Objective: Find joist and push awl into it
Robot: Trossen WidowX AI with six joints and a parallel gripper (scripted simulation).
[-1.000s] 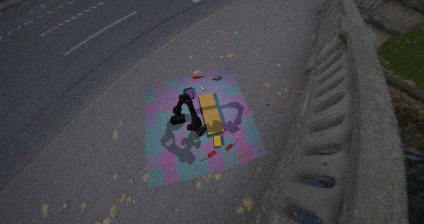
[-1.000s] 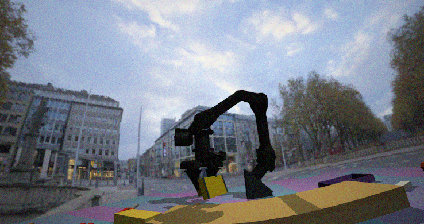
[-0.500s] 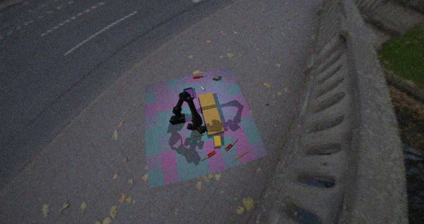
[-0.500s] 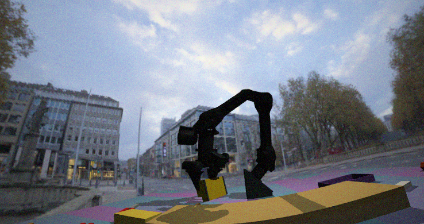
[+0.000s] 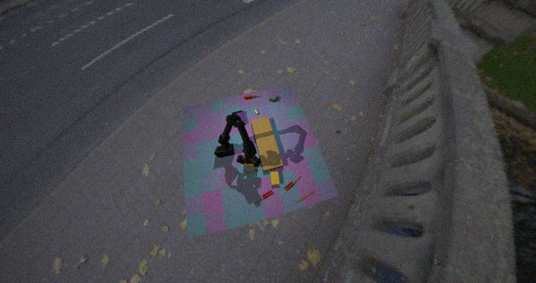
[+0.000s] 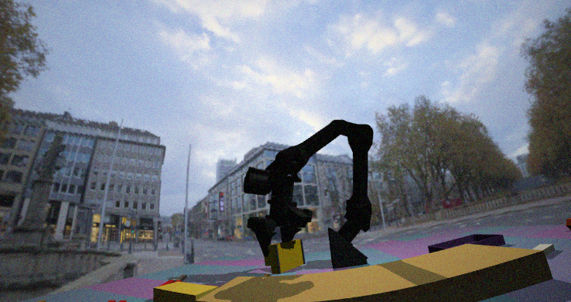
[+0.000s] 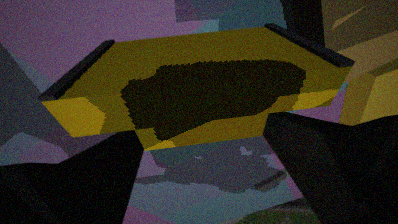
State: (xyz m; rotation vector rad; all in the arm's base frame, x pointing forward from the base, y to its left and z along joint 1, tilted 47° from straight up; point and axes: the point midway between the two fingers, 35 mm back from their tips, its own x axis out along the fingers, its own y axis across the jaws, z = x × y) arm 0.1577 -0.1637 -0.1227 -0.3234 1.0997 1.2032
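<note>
Now: the yellow stud finder 10 mm behind my gripper tip and 10 mm to the left of it. Round my gripper tip: yellow block 180 mm ahead, 160 mm to the right, 60 mm below; then purple tray 20 mm ahead, 530 mm to the left, 60 mm below; then awl 30 mm ahead, 40 mm to the right, 70 mm below.
</note>
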